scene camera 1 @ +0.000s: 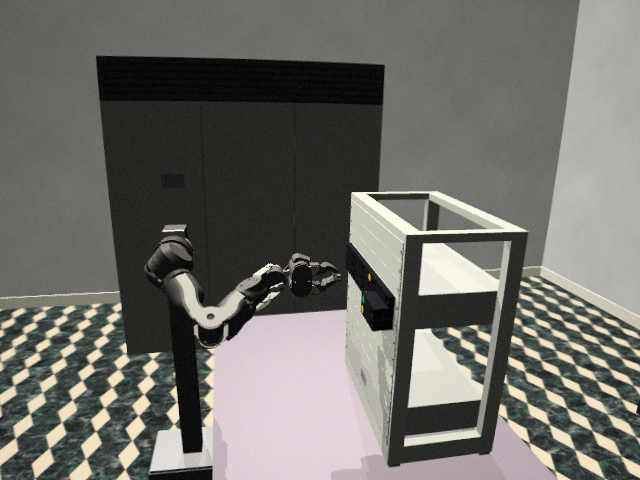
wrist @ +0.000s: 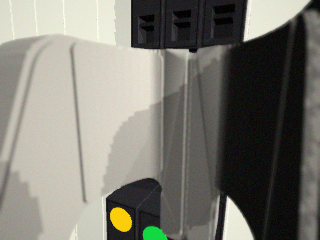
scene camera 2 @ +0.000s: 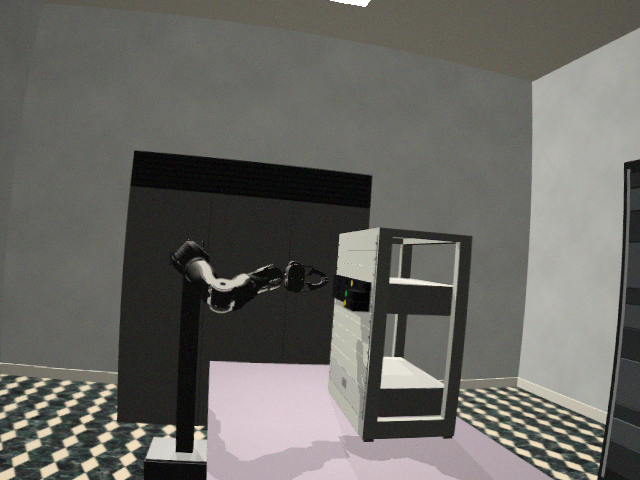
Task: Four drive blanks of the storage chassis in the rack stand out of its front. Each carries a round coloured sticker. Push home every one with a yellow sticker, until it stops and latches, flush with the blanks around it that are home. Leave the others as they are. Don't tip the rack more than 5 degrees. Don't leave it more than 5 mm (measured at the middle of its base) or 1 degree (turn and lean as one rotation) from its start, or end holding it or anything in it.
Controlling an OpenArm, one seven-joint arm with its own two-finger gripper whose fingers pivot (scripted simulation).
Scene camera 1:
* my gripper: 338,275
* arm post: 183,343
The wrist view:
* my gripper: 197,144
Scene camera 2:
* arm post: 190,309
